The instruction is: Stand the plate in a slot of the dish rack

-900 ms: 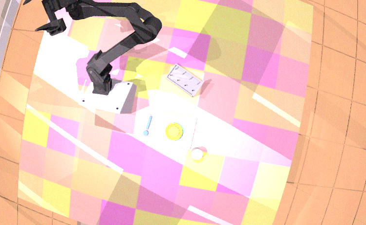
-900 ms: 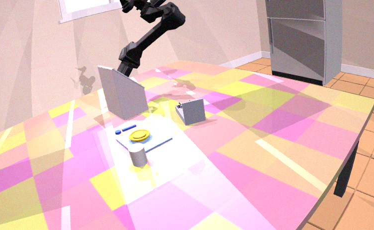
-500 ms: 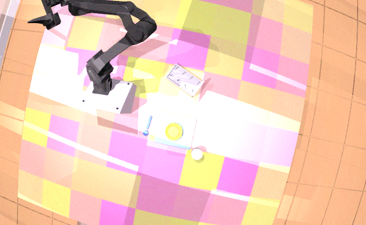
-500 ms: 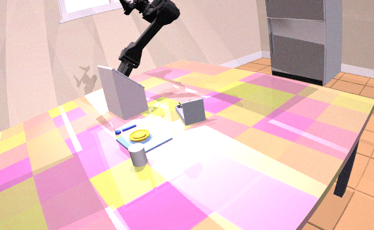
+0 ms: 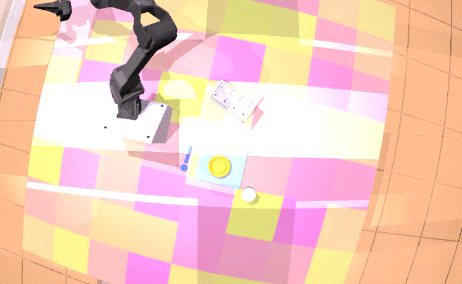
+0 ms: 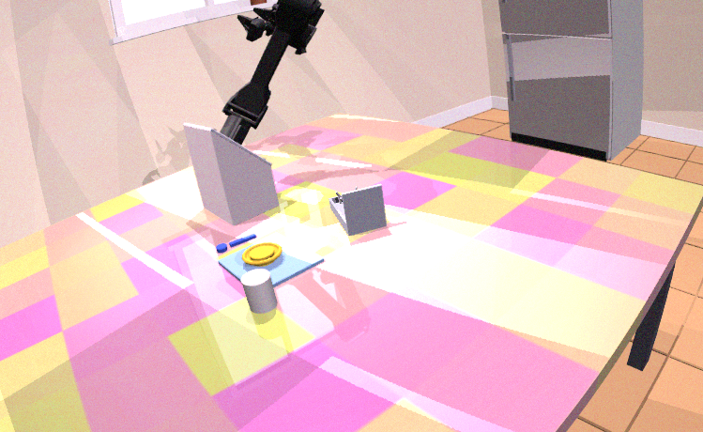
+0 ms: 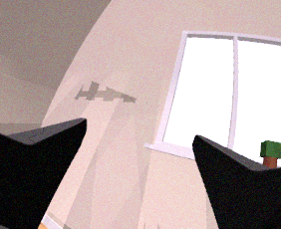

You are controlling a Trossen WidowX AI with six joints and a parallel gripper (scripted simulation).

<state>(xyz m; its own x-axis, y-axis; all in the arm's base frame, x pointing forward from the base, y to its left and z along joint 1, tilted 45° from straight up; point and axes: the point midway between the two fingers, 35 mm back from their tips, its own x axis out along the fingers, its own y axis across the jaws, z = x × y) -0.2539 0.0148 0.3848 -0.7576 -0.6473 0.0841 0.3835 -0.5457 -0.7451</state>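
The yellow plate lies 550 mm ahead of my gripper tip, 420 mm below it and 390 mm to the right of it. Also, from my gripper tip: light blue mat: 550 mm ahead, 440 mm below, 390 mm to the right; then dish rack: 560 mm ahead, 420 mm below, 180 mm to the right; then blue spoon: 440 mm below, 440 mm ahead, 400 mm to the right.
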